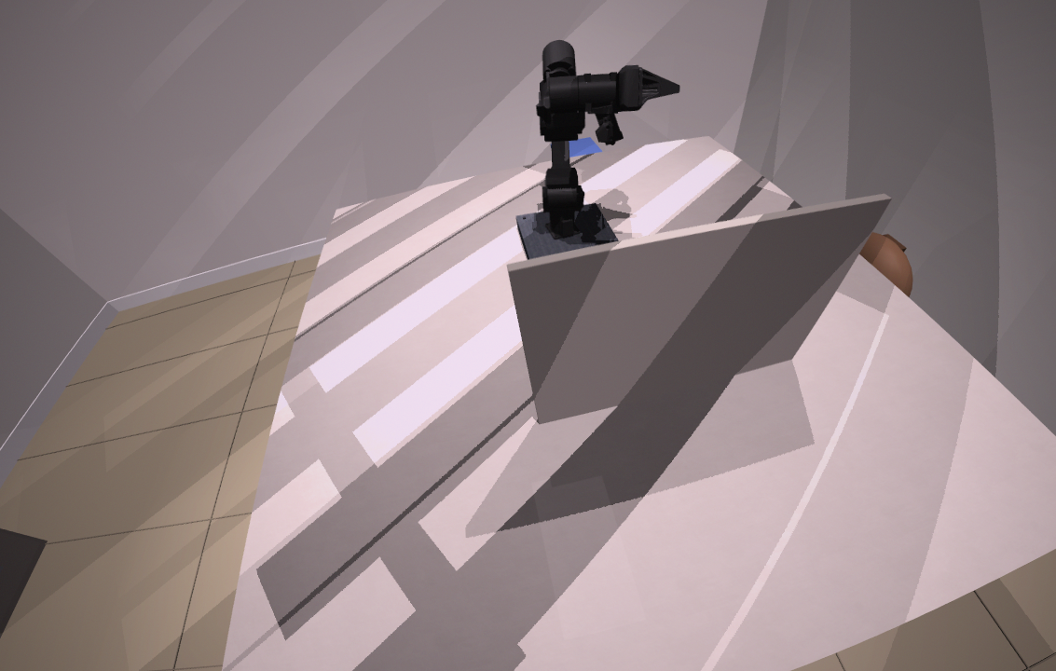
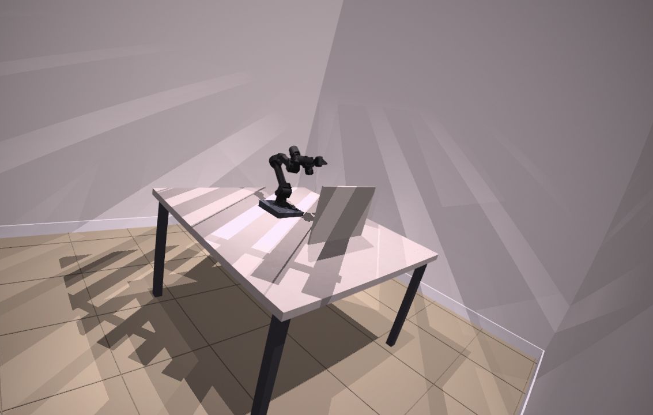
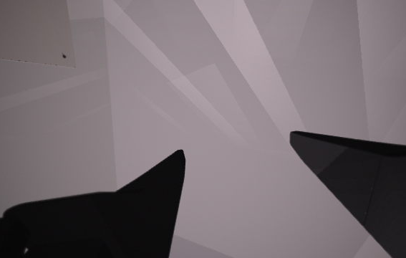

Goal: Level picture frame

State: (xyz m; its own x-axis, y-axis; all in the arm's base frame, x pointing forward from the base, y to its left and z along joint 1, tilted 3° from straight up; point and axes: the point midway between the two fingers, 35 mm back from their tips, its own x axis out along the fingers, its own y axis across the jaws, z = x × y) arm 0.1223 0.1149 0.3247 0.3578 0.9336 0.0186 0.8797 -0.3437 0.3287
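The picture frame is 30 cm ahead of my gripper tip, 15 cm to the right of it and 18 cm below it. From my gripper tip the other things lie so: wall panel (31 cm ahead, 14 cm to the right, 19 cm below).
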